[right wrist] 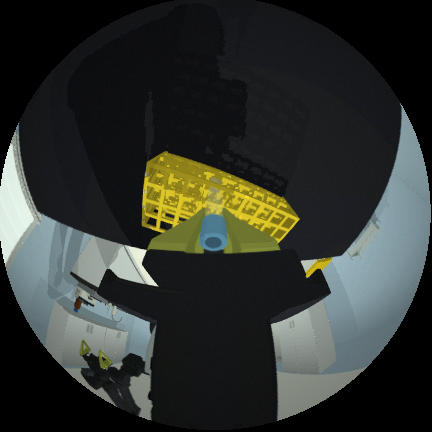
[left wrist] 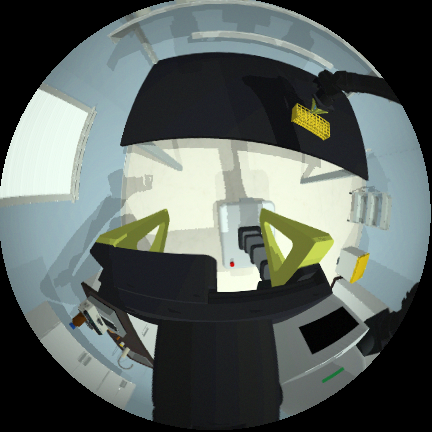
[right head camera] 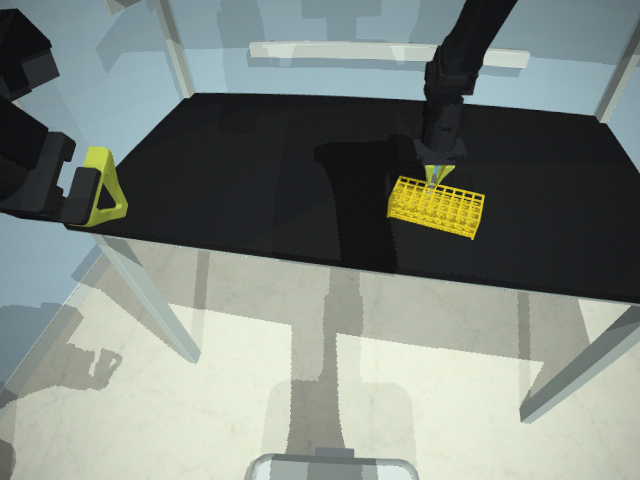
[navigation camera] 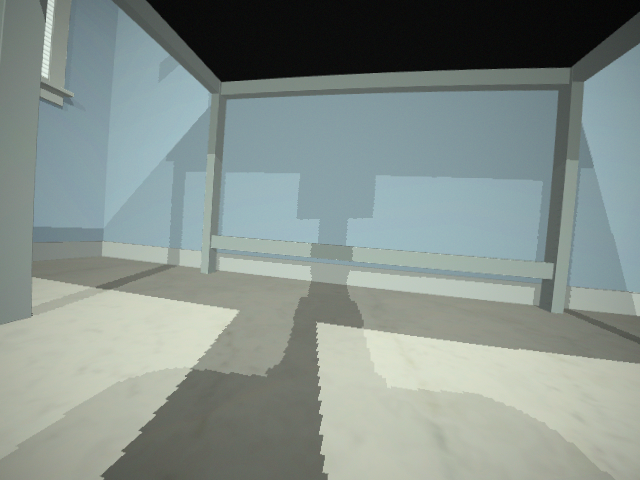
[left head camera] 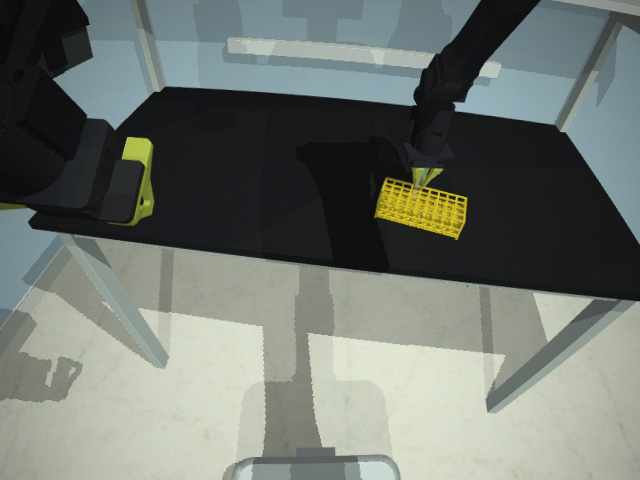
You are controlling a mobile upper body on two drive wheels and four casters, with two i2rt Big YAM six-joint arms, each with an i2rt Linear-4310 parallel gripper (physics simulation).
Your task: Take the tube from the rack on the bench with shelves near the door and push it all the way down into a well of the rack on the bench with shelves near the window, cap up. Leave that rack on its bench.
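Pixels of known places: left gripper, fingertip midpoint: (right wrist: 90,344) (left wrist: 213,213) (right head camera: 84,206) (left head camera: 102,203); right gripper, fingertip midpoint: (right wrist: 213,212) (left wrist: 312,112) (right head camera: 432,184) (left head camera: 418,186); left arm's base at its link origin: (right wrist: 130,367).
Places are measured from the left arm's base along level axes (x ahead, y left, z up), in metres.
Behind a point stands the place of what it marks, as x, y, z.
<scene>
A yellow wire rack (left head camera: 421,209) {0.727, -0.473, -0.488} (right head camera: 435,207) {0.708, -0.463, -0.468} (left wrist: 311,121) {0.709, -0.464, -0.466} (right wrist: 220,192) stands on the black bench (left head camera: 217,170) {0.888, 0.048, -0.496} (right head camera: 237,175) {0.874, 0.041, -0.496} (left wrist: 200,100) {0.824, 0.053, -0.496}. My right gripper (left head camera: 421,183) {0.737, -0.453, -0.424} (right head camera: 435,180) {0.737, -0.453, -0.424} (right wrist: 213,212) {0.737, -0.453, -0.424} is shut on the tube (right wrist: 213,234) {0.755, -0.453, -0.377}, holding it by its blue cap, cap up, over the rack's far row. The clear tube body reaches down among the rack's top bars; how deep it sits, and whether it is within one well, I cannot tell. The fingers hide part of it. My left gripper (left wrist: 213,213) {0.343, 0.004, -0.133} is open and empty, left of the rack near the bench's left front corner.
Bench posts (left head camera: 147,46) {1.389, 0.360, -0.328} (left head camera: 591,74) {1.161, -1.103, -0.282} rise at the back corners. A white rail (left head camera: 361,54) {1.286, -0.370, -0.319} (right head camera: 387,54) {1.283, -0.390, -0.328} runs behind the bench. In the left wrist view, a window (left wrist: 42,145) is at the left, and a grey machine with a black panel (left wrist: 329,331) {0.090, -0.215, -0.101} is at the lower right.
</scene>
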